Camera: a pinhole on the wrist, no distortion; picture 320 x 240 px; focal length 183.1 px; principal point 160.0 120.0 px. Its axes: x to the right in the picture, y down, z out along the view. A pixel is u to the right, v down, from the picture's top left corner.
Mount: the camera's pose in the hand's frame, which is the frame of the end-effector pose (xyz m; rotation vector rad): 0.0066 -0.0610 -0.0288 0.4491 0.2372 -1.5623
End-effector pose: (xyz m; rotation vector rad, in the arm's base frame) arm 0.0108 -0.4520 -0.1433 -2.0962 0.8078 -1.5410
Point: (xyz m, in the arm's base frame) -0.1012 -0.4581 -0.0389
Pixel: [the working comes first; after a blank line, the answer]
In the camera's frame: 0.0261 0.0321 -0.1141

behind the camera
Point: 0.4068 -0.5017 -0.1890
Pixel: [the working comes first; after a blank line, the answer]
In the camera's frame: -0.2178 0.1305 0.3478

45 189
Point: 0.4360 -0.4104 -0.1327
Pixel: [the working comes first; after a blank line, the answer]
In the camera's frame: -0.1226 0.1231 0.4048

105 176
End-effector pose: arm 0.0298 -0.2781 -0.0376 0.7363 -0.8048 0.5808
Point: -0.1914 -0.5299 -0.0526
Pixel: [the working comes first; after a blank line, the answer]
In the camera's frame: -0.1840 -0.1525 0.2795

39 20
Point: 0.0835 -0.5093 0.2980
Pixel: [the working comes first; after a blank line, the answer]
In the camera's frame: -0.1443 0.2917 0.2740

outside the picture
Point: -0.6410 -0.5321 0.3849
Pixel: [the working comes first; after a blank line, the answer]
In the camera's frame: -0.7807 -0.0303 0.4298

outside the picture
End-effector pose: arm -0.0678 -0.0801 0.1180 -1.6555 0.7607 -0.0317
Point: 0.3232 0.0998 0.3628
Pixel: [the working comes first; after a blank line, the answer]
In the camera's frame: 0.1870 0.1691 0.3881

248 200
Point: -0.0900 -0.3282 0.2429
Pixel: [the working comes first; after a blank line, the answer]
In the camera's frame: 0.1258 0.0223 -0.1976

behind the camera
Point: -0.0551 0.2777 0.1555
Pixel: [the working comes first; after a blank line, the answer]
In the camera's frame: -0.1535 -0.1432 0.3226

73 39
